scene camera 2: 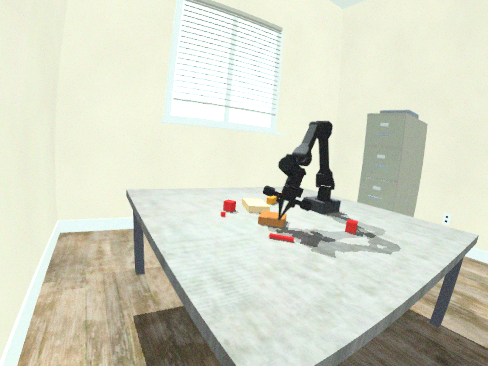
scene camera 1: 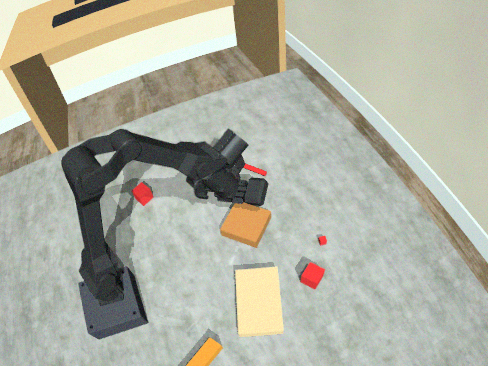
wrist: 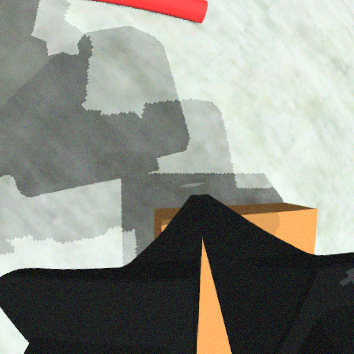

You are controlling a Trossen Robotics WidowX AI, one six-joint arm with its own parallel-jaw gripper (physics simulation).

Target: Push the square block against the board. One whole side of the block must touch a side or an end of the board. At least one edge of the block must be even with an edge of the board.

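Where they show: gripper, fingertip midpoint: [scene camera 2: 278,219] [scene camera 1: 244,200] [wrist: 198,202]; arm's base, link origin: [scene camera 2: 323,199] [scene camera 1: 109,290].
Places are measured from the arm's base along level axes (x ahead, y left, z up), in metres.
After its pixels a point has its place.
Note:
The square orange block [scene camera 1: 246,225] @(x 0.371, y 0.072, z -0.027 m) [scene camera 2: 270,219] @(x 0.410, y 0.120, z -0.032 m) [wrist: 296,224] @(x 0.425, y 0.093, z -0.027 m) lies flat on the table. The pale yellow board [scene camera 1: 259,300] @(x 0.329, y -0.127, z -0.027 m) [scene camera 2: 254,204] @(x 0.359, y -0.082, z -0.027 m) lies flat nearer the bottom of scene view 1. A gap separates them, and the block is turned relative to the board. My gripper [scene camera 2: 280,218] @(x 0.392, y 0.148, z -0.027 m) [wrist: 198,202] @(x 0.392, y 0.148, z -0.027 m) is shut and empty, pointing down at the block's side away from the board. In the wrist view the fingers cover much of the block, and the tips overlap its far edge. Whether they touch it I cannot tell. In scene view 1 the tips are hidden by the gripper body.
A red rod [scene camera 1: 255,170] @(x 0.460, y 0.245, z -0.045 m) [scene camera 2: 281,238] @(x 0.462, y 0.262, z -0.049 m) [wrist: 185,9] @(x 0.471, y 0.231, z -0.045 m) lies beyond the gripper. A red cube [scene camera 1: 312,275] @(x 0.461, y -0.122, z -0.016 m) [scene camera 2: 229,205] @(x 0.477, y -0.096, z -0.030 m) and a tiny red cube [scene camera 1: 322,240] @(x 0.531, y -0.037, z -0.040 m) [scene camera 2: 223,214] @(x 0.535, y -0.026, z -0.047 m) sit right of the board in scene view 1. Another red cube [scene camera 1: 143,194] @(x 0.137, y 0.268, z -0.018 m) [scene camera 2: 351,226] @(x 0.148, y 0.298, z -0.032 m) and an orange bar [scene camera 1: 204,354] @(x 0.173, y -0.207, z -0.025 m) lie farther left.

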